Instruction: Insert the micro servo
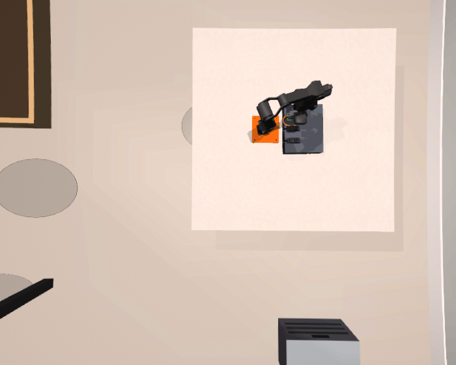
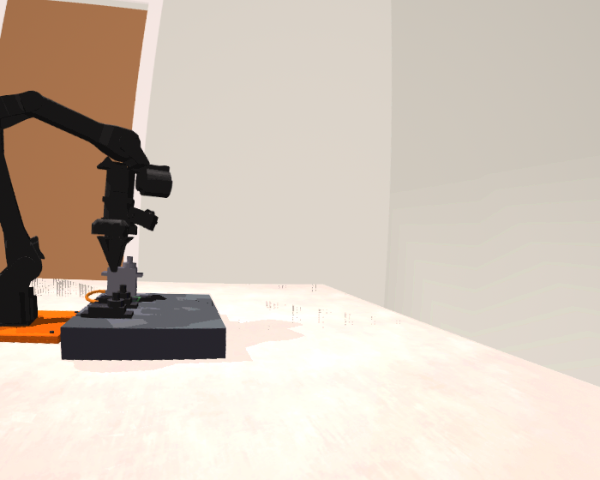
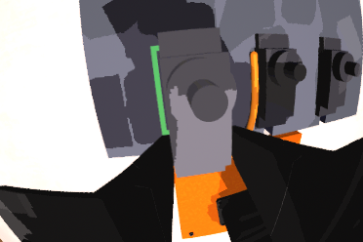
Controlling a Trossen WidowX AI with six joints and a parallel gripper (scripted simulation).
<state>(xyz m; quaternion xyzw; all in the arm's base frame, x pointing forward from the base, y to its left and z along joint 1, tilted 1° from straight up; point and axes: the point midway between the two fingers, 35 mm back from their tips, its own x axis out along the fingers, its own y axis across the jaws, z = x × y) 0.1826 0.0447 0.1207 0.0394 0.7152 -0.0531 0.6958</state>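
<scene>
My gripper tip is now 110 mm short of the dark deck, 90 mm to the left of it and 80 mm above it.
</scene>
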